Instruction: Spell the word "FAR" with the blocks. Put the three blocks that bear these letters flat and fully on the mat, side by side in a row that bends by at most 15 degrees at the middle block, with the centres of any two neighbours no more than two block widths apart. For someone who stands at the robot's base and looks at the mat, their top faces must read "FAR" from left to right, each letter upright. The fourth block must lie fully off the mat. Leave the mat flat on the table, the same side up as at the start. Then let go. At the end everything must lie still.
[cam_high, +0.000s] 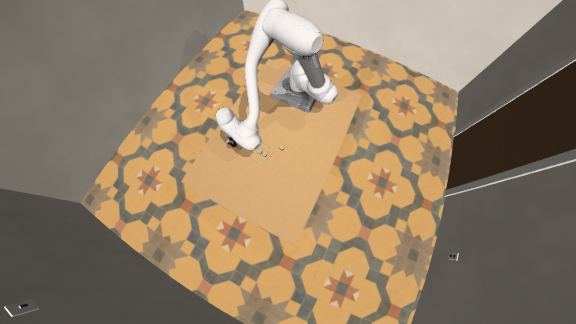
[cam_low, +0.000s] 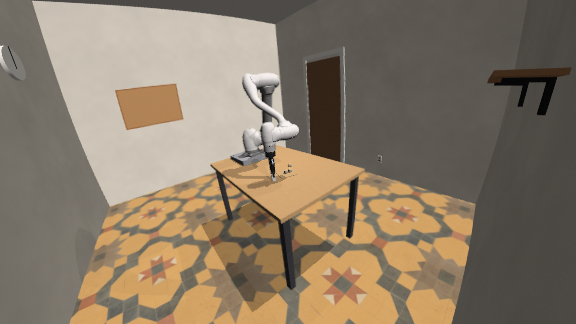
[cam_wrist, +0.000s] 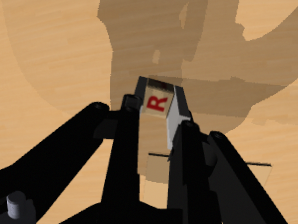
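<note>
The tan mat lies 15 cm to the left of my hand and 4 cm below it. The rest, counted from my hand: R block 3 cm below.
</note>
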